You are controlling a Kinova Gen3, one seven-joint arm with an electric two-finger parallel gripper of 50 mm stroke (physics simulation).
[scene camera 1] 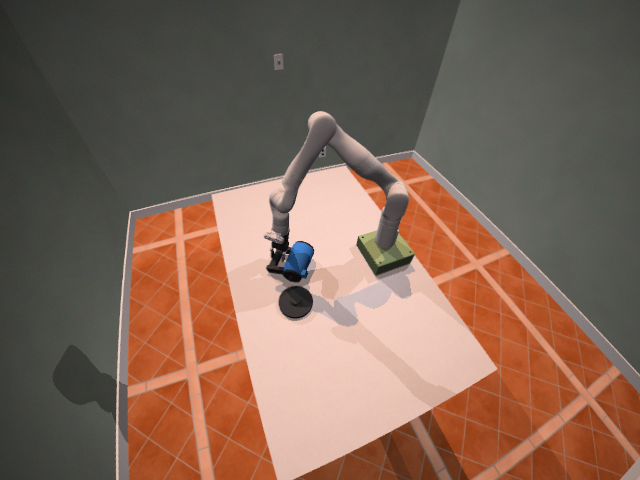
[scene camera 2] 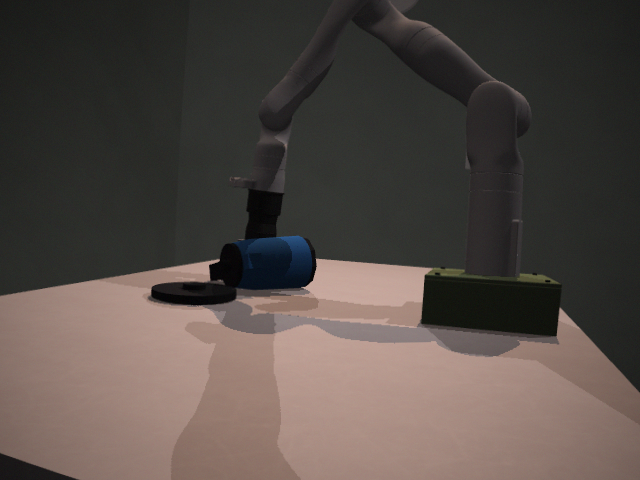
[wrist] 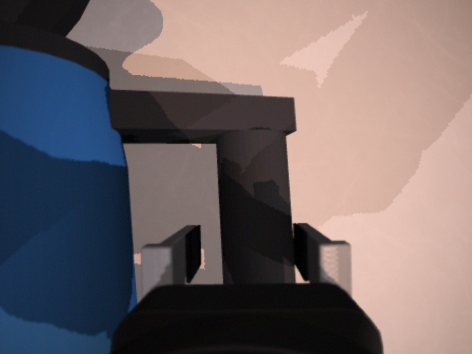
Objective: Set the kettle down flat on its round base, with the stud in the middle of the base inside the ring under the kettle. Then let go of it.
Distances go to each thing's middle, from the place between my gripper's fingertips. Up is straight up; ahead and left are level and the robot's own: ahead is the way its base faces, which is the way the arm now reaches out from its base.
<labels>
My hand is 6 cm past the blue kettle (scene camera 2: 287,262), 4 cm to the right of it and 3 cm below it. From my hand the other things lie so: round black base (scene camera 2: 188,293) (6 cm behind, 23 cm to the left, 1 cm below).
</labels>
